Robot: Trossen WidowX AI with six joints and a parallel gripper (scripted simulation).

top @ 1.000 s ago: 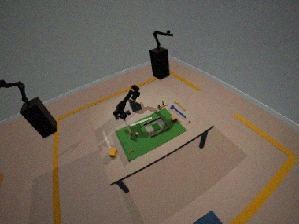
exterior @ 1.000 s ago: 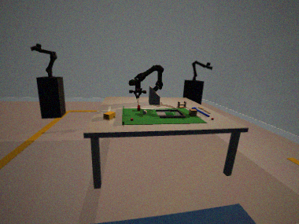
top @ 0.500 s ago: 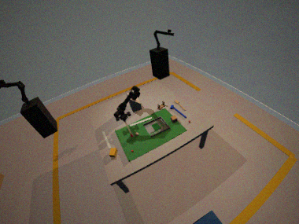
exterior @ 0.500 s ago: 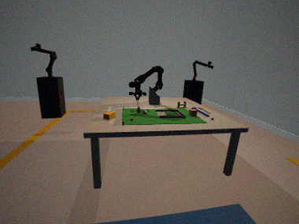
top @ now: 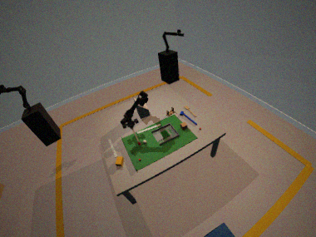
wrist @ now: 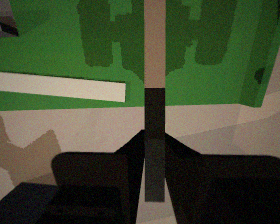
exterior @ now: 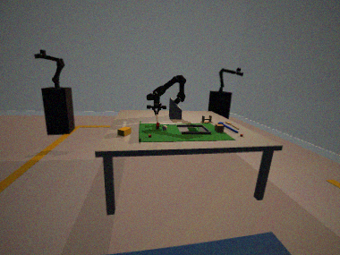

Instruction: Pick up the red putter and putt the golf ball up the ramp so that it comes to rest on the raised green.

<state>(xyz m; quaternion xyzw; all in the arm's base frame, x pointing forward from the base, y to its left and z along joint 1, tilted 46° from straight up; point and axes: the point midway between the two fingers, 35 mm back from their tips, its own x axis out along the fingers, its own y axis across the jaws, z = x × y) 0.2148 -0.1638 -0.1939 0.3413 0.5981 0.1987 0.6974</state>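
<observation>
Right now my gripper tip is 12 cm short of the red putter and 1 cm to the left of it. From my gripper tip the other things lie so: green mat (27 cm ahead, 18 cm to the left, 8 cm below); white golf ball (23 cm ahead, 3 cm to the left, 5 cm below); brown cube (33 cm ahead, 50 cm to the left, 4 cm below).
</observation>
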